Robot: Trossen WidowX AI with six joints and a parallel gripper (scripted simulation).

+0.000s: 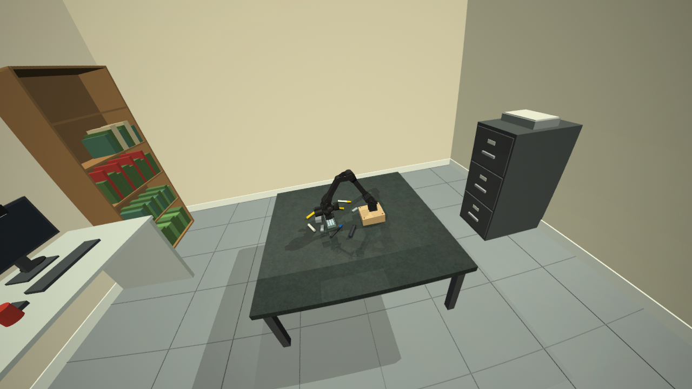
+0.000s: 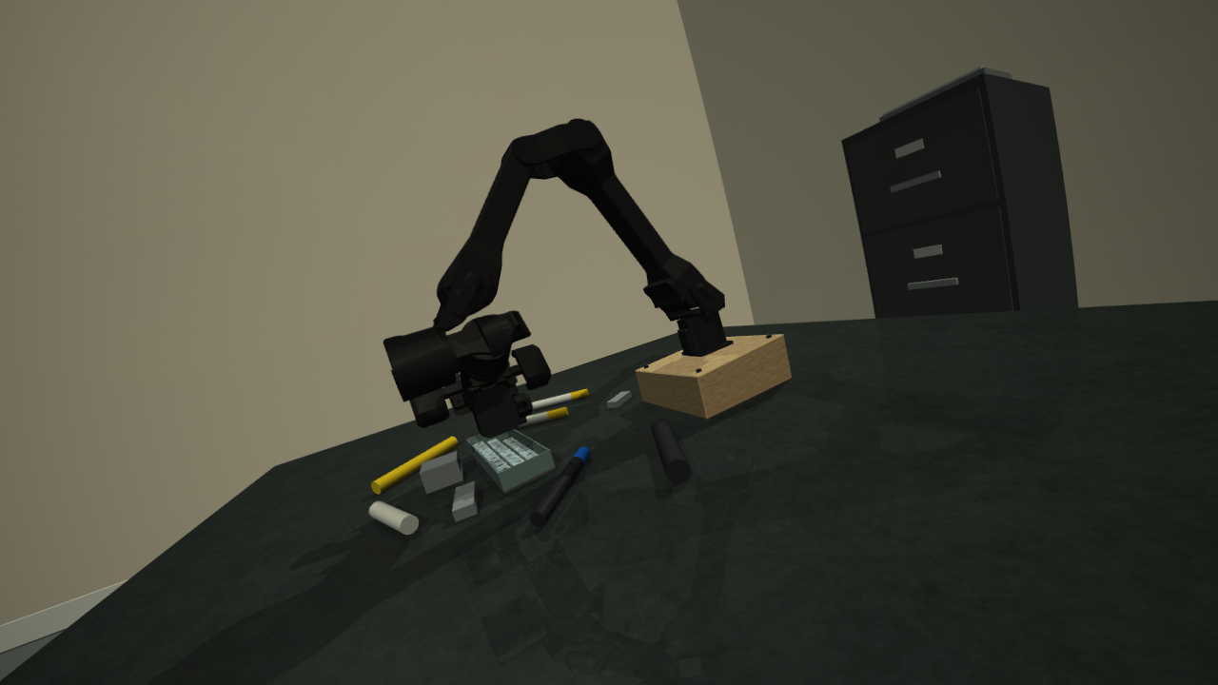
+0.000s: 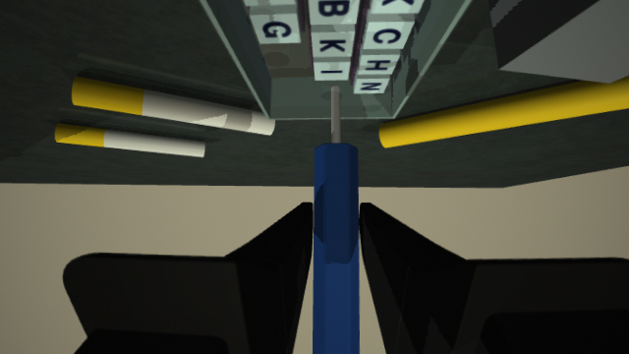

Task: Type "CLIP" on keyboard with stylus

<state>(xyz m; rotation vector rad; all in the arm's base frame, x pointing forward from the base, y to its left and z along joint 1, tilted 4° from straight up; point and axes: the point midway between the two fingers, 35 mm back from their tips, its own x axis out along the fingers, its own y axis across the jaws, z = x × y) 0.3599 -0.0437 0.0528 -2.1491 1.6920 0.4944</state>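
The grey block is 70 mm ahead of my gripper tip, 60 mm to the left of it and 60 mm below it. From my gripper tip the other things lie so: yellow marker (120 mm ahead, 70 mm below, 40 mm to the right); white cylinder (150 mm to the left, 120 mm ahead, 70 mm below); blue stylus (10 mm below).
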